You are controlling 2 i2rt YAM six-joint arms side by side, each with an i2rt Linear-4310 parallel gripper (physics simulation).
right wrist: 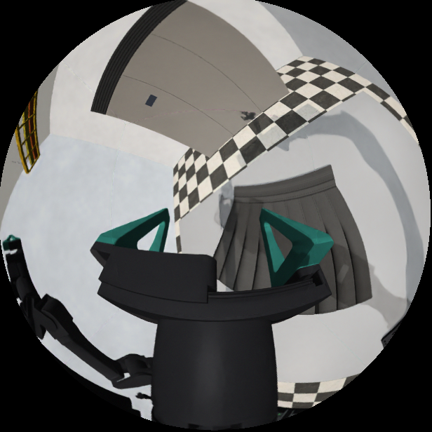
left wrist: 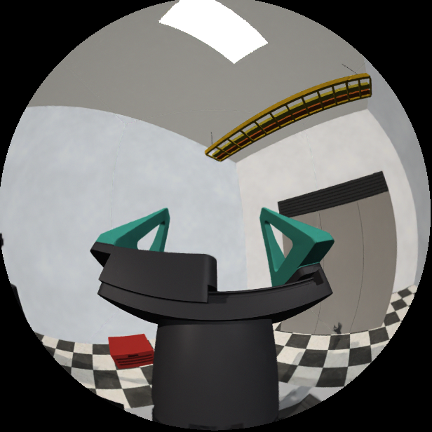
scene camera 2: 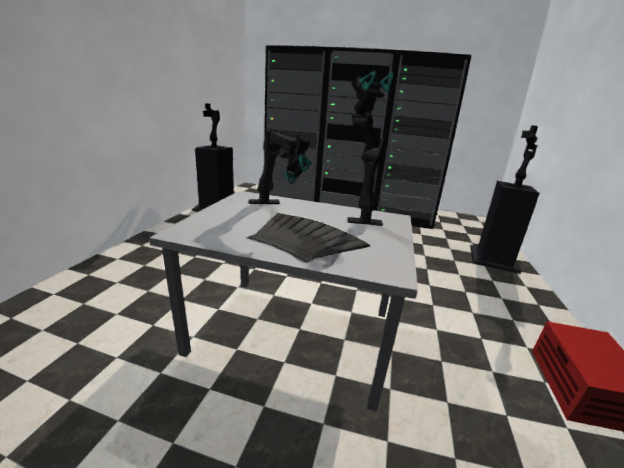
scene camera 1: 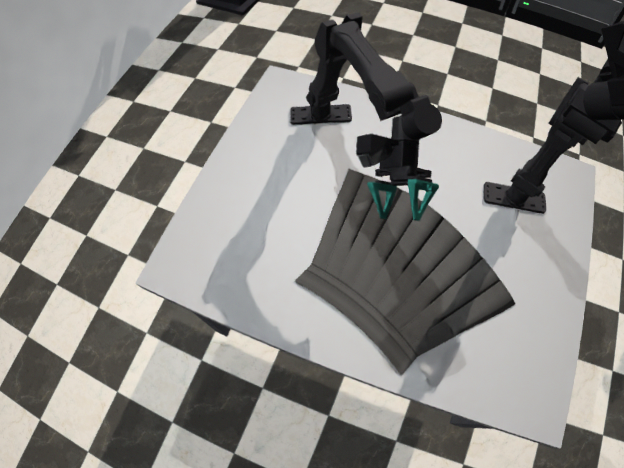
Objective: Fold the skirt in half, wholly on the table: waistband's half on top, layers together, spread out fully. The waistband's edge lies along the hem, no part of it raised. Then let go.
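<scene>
The dark grey pleated skirt [scene camera 1: 372,266] [scene camera 2: 302,234] [right wrist: 345,235] lies unfolded and spread out on the table [scene camera 1: 534,352] [scene camera 2: 367,272]. Its narrow waistband [scene camera 1: 352,304] [right wrist: 285,189] is toward the table's near edge in scene camera 1. Its wide hem [scene camera 1: 466,251] faces the arm bases. My right gripper [scene camera 1: 400,218] [scene camera 2: 298,170] [right wrist: 214,212] is open and empty, in the air above the table; in scene camera 1 it overlaps the hem's upper left part. My left gripper [scene camera 2: 381,75] [left wrist: 214,212] is open and empty, raised high with fingers upward, away from the skirt; scene camera 1 does not show it.
The arm bases [scene camera 1: 320,113] [scene camera 1: 514,197] stand along the table's far side. Behind the table in scene camera 2 are server racks [scene camera 2: 322,151] and two black pedestals [scene camera 2: 214,173] [scene camera 2: 510,221] with small arms. A red box [scene camera 2: 579,347] [left wrist: 131,345] is on the floor.
</scene>
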